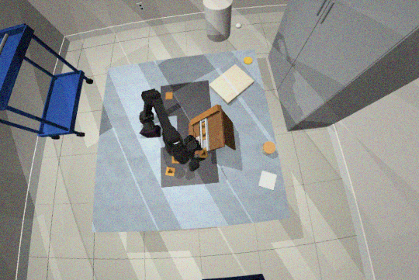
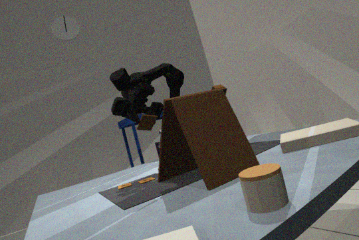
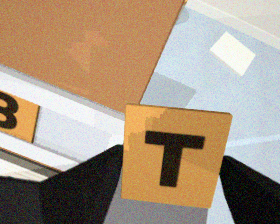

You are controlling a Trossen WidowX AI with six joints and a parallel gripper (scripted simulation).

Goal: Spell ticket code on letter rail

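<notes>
My gripper tip is now 140 mm above the white ticket, 100 mm to the right of it and 30 mm past it. Round my gripper tip: cream slab: 510 mm to the left, 310 mm ahead, 200 mm below; then tan-lidded jar: 410 mm ahead, 190 mm below, 30 mm to the right; then white card: 360 mm ahead, 230 mm to the right, 220 mm below.
</notes>
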